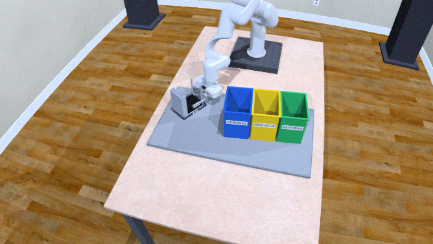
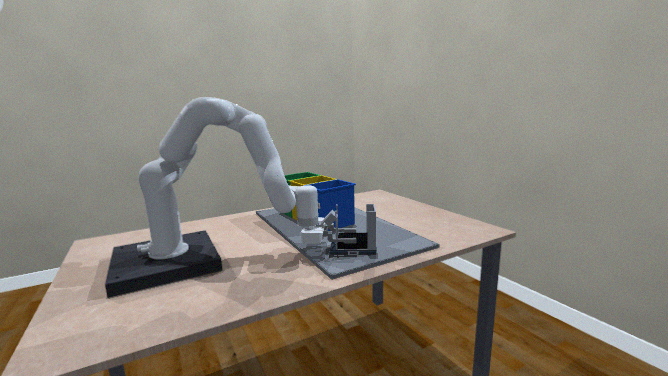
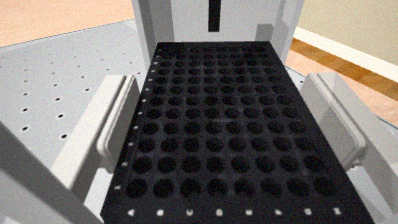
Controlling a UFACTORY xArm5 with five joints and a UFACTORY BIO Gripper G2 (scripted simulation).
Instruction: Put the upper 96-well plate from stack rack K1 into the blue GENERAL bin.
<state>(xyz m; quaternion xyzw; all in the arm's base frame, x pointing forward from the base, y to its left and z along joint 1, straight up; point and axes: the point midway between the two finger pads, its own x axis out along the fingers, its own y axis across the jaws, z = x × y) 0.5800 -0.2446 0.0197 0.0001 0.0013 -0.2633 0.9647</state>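
Right now my hand is 6 cm short of the blue bin labelled general, 27 cm to the right of it and 4 cm below it. Also, from my hand: yellow recycle bin: 4 cm ahead, 40 cm to the left, 4 cm above; then green bin: 2 cm ahead, 53 cm to the left, 4 cm above.
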